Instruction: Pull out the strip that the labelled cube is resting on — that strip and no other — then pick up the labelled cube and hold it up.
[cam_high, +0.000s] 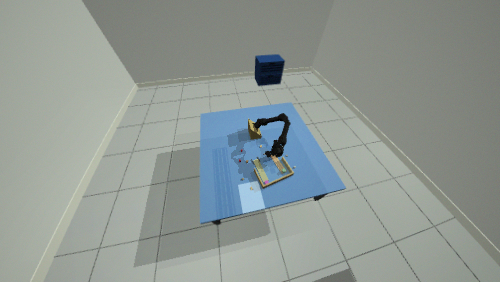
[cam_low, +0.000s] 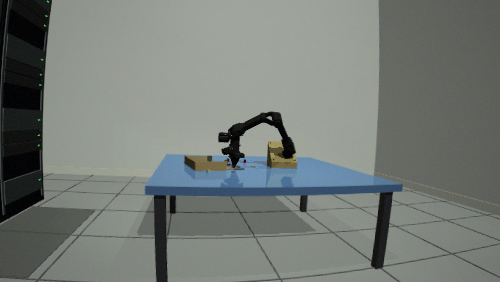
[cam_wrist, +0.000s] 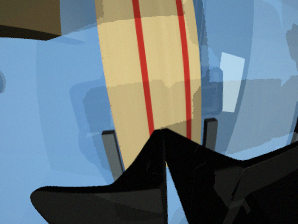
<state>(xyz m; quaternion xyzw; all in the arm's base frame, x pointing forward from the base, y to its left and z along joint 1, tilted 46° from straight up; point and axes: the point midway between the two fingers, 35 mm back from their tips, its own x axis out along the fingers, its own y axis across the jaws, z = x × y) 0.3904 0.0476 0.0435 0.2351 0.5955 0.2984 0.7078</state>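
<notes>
Now: gripper tip 90 mm short of the orange strip and 10 mm to the right of it.
</notes>
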